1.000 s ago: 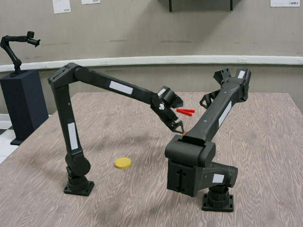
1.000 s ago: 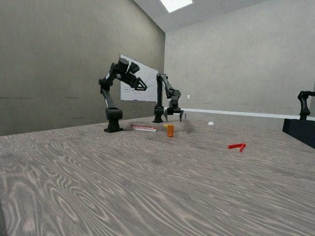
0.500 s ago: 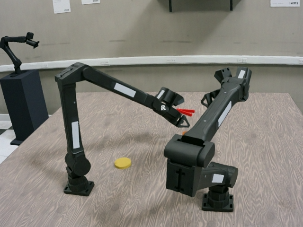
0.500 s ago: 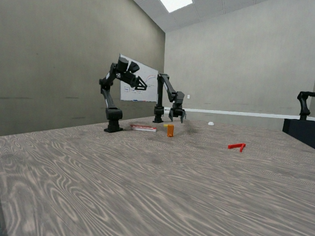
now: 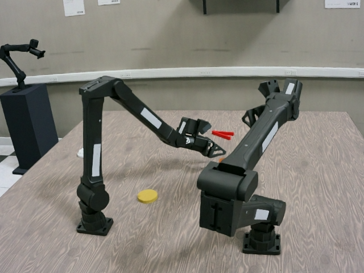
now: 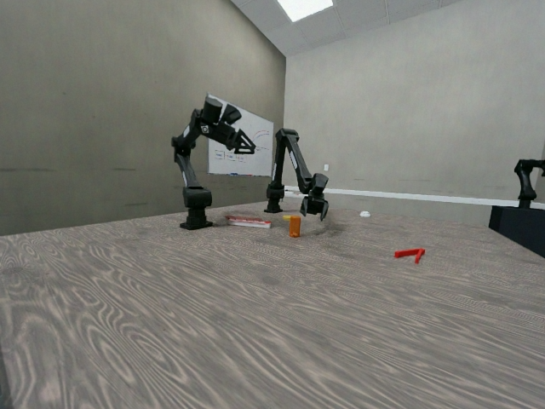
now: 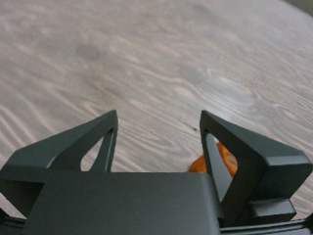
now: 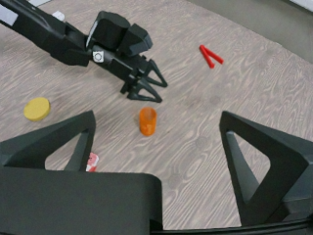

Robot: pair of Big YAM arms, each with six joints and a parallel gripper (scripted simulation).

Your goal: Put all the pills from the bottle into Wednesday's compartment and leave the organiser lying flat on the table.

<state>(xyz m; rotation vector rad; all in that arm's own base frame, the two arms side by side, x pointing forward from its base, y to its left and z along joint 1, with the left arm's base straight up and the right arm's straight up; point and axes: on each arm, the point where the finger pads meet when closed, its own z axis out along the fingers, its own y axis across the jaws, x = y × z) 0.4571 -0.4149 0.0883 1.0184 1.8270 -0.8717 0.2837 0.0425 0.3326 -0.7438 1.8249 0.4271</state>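
Now: the orange pill bottle 7 cm below my left hand, 7 cm behind it and 2 cm to the right of it. From my left hand the other things lie so: white cap 72 cm to the left, 8 cm below, 4 cm ahead; yellow disc 26 cm to the left, 26 cm behind, 8 cm below.
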